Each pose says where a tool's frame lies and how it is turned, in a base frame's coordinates. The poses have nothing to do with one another.
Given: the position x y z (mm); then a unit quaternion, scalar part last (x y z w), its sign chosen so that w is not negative.
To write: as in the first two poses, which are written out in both.
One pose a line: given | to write
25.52 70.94 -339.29 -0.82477 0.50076 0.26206 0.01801 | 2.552 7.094 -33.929 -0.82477 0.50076 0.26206 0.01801
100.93 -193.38 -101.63 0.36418 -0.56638 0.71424 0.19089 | 10.093 -19.338 -10.163 0.36418 -0.56638 0.71424 0.19089
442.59 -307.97 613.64 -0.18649 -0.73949 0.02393 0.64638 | 44.259 -30.797 61.364 -0.18649 -0.73949 0.02393 0.64638
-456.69 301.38 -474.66 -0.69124 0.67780 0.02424 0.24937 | -45.669 30.138 -47.466 -0.69124 0.67780 0.02424 0.24937
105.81 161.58 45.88 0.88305 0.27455 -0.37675 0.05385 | 10.581 16.158 4.588 0.88305 0.27455 -0.37675 0.05385
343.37 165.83 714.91 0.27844 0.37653 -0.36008 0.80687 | 34.337 16.583 71.491 0.27844 0.37653 -0.36008 0.80687
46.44 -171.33 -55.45 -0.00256 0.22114 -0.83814 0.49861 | 4.644 -17.133 -5.545 -0.00256 0.22114 -0.83814 0.49861
